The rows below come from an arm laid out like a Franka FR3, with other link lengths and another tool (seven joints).
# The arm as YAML. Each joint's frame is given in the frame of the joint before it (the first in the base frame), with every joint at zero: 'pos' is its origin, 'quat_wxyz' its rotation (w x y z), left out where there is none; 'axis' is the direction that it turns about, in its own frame. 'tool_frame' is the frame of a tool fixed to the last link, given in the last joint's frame.
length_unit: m
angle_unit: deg
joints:
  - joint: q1
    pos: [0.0, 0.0, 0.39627]
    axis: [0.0, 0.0, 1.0]
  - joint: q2
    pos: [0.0, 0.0, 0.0]
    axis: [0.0, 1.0, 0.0]
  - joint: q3
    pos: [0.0, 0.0, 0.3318]
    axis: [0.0, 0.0, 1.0]
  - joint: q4
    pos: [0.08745, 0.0, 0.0]
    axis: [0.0, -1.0, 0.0]
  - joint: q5
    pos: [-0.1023, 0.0, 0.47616]
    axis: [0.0, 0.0, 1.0]
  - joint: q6
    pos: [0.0, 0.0, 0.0]
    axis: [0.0, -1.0, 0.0]
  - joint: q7
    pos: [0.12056, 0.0, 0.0]
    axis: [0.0, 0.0, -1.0]
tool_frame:
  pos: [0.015, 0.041, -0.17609]
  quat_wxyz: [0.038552, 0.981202, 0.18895, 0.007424]
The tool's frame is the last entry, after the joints.
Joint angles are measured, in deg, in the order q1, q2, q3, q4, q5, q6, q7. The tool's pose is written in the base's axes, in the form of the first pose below.
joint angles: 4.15, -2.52, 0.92, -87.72, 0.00, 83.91, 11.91
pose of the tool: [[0.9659 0.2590 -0.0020 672.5], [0.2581 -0.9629 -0.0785 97.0], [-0.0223 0.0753 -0.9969 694.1], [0 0 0 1]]
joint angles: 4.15, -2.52, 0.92, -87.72, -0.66, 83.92, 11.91
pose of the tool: [[0.9661 0.2580 -0.0009 672.7], [0.2569 -0.9623 -0.0899 94.8], [-0.0241 0.0866 -0.9960 693.7], [0 0 0 1]]
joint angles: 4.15, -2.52, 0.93, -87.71, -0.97, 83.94, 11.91
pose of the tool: [[0.9662 0.2577 0.0000 672.9], [0.2565 -0.9618 -0.0952 93.9], [-0.0245 0.0920 -0.9955 693.7], [0 0 0 1]]
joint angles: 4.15, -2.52, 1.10, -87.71, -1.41, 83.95, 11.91
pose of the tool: [[0.9657 0.2598 0.0011 672.8], [0.2586 -0.9605 -0.1029 94.5], [-0.0256 0.0996 -0.9947 693.4], [0 0 0 1]]
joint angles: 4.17, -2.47, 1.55, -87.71, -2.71, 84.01, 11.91
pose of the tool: [[0.9641 0.2656 0.0042 672.9], [0.2640 -0.9563 -0.1255 95.9], [-0.0293 0.1221 -0.9921 692.3], [0 0 0 1]]
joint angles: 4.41, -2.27, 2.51, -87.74, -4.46, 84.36, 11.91
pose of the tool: [[0.9591 0.2828 0.0123 673.6], [0.2812 -0.9469 -0.1557 104.6], [-0.0324 0.1528 -0.9877 689.7], [0 0 0 1]]
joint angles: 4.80, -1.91, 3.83, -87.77, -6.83, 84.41, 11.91
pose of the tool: [[0.9512 0.3080 0.0167 673.3], [0.3052 -0.9317 -0.1968 117.2], [-0.0450 0.1923 -0.9803 684.4], [0 0 0 1]]
